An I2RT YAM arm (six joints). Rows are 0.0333 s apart.
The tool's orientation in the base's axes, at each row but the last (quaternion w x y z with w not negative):
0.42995 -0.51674 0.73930 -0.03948
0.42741 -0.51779 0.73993 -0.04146
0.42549 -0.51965 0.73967 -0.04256
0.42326 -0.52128 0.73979 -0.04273
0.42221 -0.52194 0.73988 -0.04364
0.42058 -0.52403 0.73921 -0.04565
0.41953 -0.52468 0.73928 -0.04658
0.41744 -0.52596 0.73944 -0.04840
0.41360 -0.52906 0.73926 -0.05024
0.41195 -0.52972 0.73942 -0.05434
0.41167 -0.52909 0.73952 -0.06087
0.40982 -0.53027 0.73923 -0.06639
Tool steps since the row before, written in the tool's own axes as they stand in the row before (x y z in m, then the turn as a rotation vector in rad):
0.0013 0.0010 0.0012 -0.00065 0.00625 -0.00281
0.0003 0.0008 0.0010 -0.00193 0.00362 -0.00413
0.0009 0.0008 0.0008 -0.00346 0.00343 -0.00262
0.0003 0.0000 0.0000 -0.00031 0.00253 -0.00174
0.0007 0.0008 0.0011 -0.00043 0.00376 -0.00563
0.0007 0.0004 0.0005 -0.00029 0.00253 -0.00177
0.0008 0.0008 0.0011 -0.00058 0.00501 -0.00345
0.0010 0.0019 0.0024 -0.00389 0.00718 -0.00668
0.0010 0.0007 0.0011 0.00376 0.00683 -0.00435
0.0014 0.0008 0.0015 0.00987 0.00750 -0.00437
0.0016 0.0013 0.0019 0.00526 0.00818 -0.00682
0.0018 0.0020 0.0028 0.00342 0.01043 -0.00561
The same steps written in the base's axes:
0.0000 -0.0001 -0.0020 -0.00640 0.00233 -0.00099
0.0001 0.0005 -0.0012 -0.00525 0.00164 0.00192
-0.0001 -0.0001 -0.0014 -0.00394 0.00336 0.00195
0.0000 -0.0002 -0.0002 -0.00300 0.00074 0.00001
0.0001 0.0002 -0.0015 -0.00650 -0.00007 0.00195
0.0000 -0.0002 -0.0009 -0.00302 0.00071 0.00002
0.0001 0.0001 -0.0016 -0.00594 0.00142 0.00000
0.0001 0.0009 -0.0031 -0.00938 0.00390 0.00286
0.0001 -0.0001 -0.0016 -0.00832 -0.00171 -0.00276
0.0003 -0.0003 -0.0022 -0.00943 -0.00648 -0.00646
0.0002 -0.0001 -0.0028 -0.01112 -0.00320 -0.00271
0.0003 0.0003 -0.0039 -0.01175 -0.00028 -0.00371

